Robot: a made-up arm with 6 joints.
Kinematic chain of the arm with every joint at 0, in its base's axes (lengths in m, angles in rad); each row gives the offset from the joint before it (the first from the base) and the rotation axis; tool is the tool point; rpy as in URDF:
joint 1: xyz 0 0 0.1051 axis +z
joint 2: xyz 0 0 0 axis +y
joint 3: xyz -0.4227 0 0.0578 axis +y
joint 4: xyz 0.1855 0 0.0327 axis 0.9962 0 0.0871
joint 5: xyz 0 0 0 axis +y
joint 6: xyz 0.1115 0 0.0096 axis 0.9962 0 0.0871
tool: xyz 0 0 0 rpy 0 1.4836 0
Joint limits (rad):
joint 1: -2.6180..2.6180
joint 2: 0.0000..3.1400
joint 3: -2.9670..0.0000
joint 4: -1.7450..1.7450
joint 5: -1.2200..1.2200
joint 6: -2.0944..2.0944
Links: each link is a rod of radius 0.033 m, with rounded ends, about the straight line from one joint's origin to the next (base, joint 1, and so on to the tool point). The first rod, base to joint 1, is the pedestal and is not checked.
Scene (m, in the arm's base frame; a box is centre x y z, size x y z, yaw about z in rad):
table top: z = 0
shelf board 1: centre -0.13 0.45 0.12 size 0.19 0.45 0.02 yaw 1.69
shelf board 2: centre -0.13 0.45 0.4 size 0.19 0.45 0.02 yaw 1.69
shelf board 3: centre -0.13 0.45 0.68 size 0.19 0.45 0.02 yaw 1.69
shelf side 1: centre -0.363 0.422 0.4 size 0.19 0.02 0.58 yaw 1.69
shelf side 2: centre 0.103 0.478 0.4 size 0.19 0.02 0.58 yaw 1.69
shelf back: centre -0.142 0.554 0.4 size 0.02 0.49 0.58 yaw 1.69
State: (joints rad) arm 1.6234 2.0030 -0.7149 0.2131 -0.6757 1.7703
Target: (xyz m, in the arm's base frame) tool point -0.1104 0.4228 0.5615
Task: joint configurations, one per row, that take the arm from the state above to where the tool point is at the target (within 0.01 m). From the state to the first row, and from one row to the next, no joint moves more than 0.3 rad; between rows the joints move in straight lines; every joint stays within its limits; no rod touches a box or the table.
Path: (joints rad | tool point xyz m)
1: 1.6489 1.8672 -0.6921 -0.0657 -0.6066 1.8022 | -0.0338 0.3779 0.2819
2: 1.6745 1.7314 -0.6692 -0.3445 -0.5374 1.8341 | -0.0546 0.3382 0.3176
3: 1.7000 1.5956 -0.6464 -0.6232 -0.4683 1.8660 | -0.0677 0.2927 0.3452
4: 1.7255 1.4598 -0.6236 -0.9020 -0.3991 1.8979 | -0.0726 0.2448 0.3653
5: 1.7510 1.3240 -0.6008 -1.1808 -0.3300 1.9298 | -0.0699 0.1975 0.3790
6: 1.7769 1.4134 -0.7971 -0.8999 -0.3780 1.9627 | -0.0856 0.2517 0.4207
7: 1.8027 1.5029 -0.9934 -0.6190 -0.4260 1.9956 | -0.0985 0.3007 0.4613
8: 1.8285 1.5923 -1.1897 -0.3381 -0.4740 2.0286 | -0.1081 0.3438 0.4987
9: 1.8544 1.6818 -1.3860 -0.0572 -0.5220 2.0615 | -0.1143 0.3810 0.5303
10: 1.8802 1.7712 -1.5823 0.2238 -0.5700 2.0944 | -0.1179 0.4126 0.5540
11: 1.8652 1.7957 -1.5956 0.1784 -0.6779 1.9324 | -0.1139 0.4183 0.5581
12: 1.8502 1.8202 -1.6089 0.1329 -0.7859 1.7703 | -0.1104 0.4228 0.5615

